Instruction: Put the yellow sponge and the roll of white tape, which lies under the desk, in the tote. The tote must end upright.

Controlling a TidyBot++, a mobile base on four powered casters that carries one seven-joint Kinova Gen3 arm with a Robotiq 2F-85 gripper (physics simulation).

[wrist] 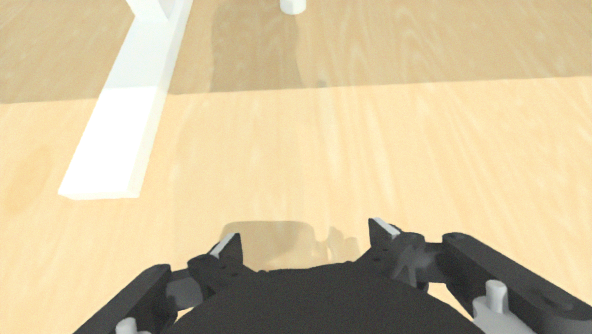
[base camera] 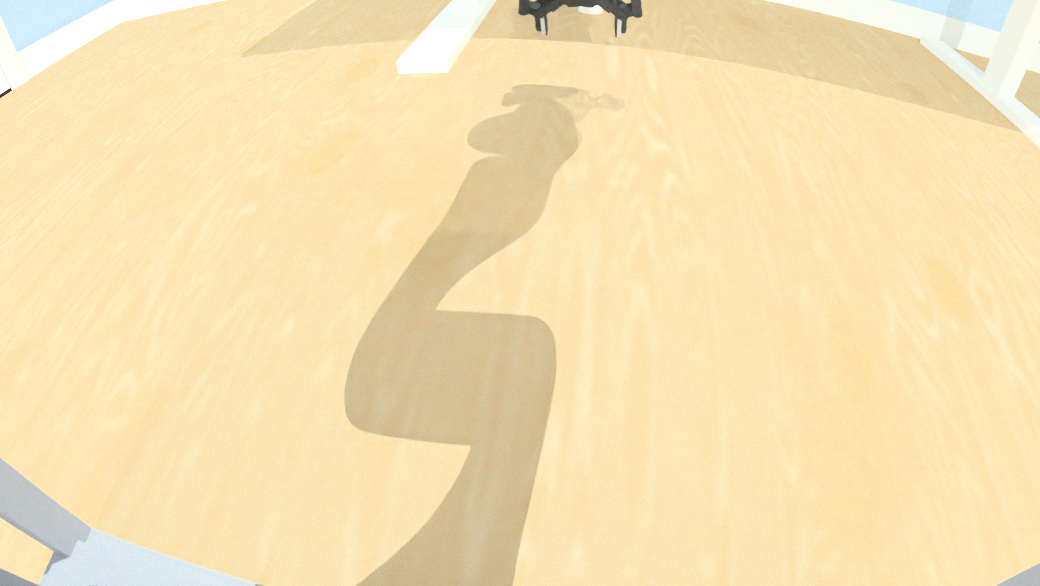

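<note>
The roll of white tape lies on the wooden floor in the desk's shadow. In the base camera view it shows partly behind my gripper, at the top edge. In the wrist view it is cut off by the top edge, a little left of centre. My gripper is open and empty, with its fingers wide apart above the floor, on the near side of the tape. The yellow sponge and the tote do not show in either view.
A long white desk foot lies left of the tape, with a white desk leg rising from it. Another white leg stands on a foot at the far right. The arm's shadow crosses the floor.
</note>
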